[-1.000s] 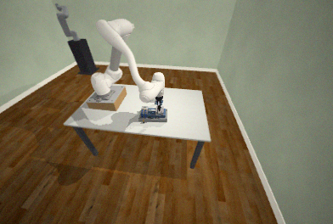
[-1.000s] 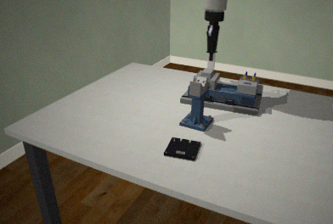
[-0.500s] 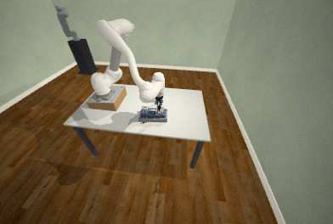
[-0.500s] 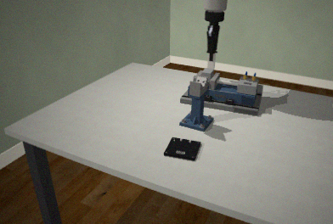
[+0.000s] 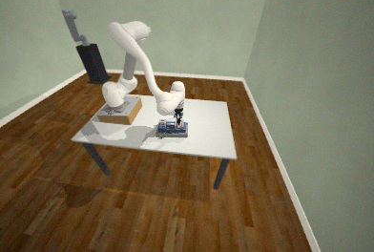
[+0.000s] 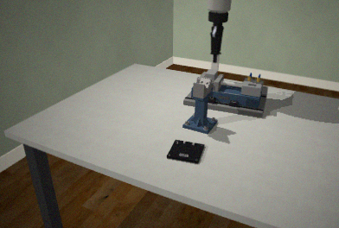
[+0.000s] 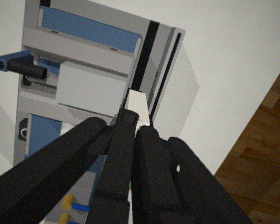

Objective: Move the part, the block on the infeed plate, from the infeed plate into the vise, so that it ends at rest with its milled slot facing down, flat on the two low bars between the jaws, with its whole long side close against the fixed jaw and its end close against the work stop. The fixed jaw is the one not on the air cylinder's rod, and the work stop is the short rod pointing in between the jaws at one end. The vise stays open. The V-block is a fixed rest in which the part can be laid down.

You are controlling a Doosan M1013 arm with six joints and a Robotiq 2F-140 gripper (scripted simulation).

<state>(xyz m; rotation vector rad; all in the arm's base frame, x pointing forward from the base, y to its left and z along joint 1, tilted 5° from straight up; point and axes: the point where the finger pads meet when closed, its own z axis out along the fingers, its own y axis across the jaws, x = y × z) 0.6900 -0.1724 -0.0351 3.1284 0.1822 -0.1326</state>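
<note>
Now: the part 4 cm to the left of my hand and 5 cm below it. Round my hand: cylinder rod 9 cm behind, 5 cm to the left, 6 cm below; then fixed jaw 2 cm ahead, 7 cm to the left, 6 cm below; then work stop 1 cm behind, 11 cm to the left, 5 cm below.
</note>
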